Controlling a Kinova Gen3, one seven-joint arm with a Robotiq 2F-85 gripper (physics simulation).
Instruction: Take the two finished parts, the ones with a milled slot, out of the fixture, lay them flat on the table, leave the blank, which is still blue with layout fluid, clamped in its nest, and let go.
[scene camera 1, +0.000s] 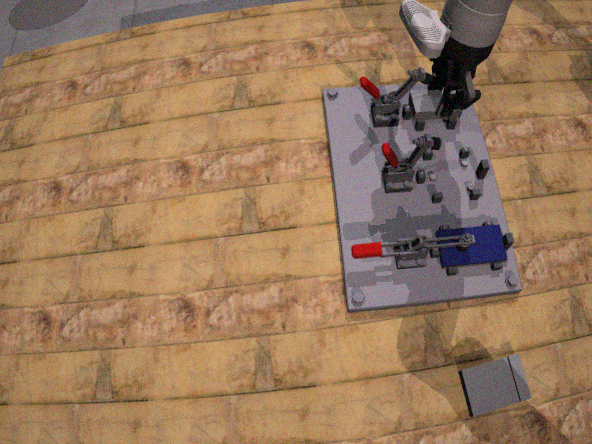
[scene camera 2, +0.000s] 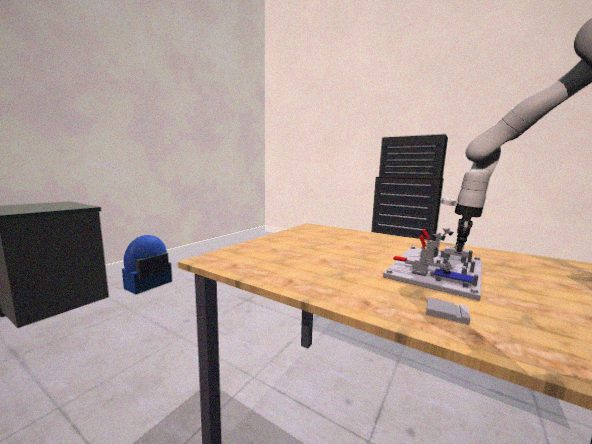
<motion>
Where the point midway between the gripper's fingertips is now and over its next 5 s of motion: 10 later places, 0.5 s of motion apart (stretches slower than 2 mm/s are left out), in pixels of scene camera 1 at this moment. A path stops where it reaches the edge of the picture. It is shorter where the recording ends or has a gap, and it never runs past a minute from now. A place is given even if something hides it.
My gripper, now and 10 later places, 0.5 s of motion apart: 438, 102; 444, 91; 453, 72; 453, 67; 439, 87; 427, 109; 429, 111; 429, 108; 430, 104; 432, 99; 438, 87
</motion>
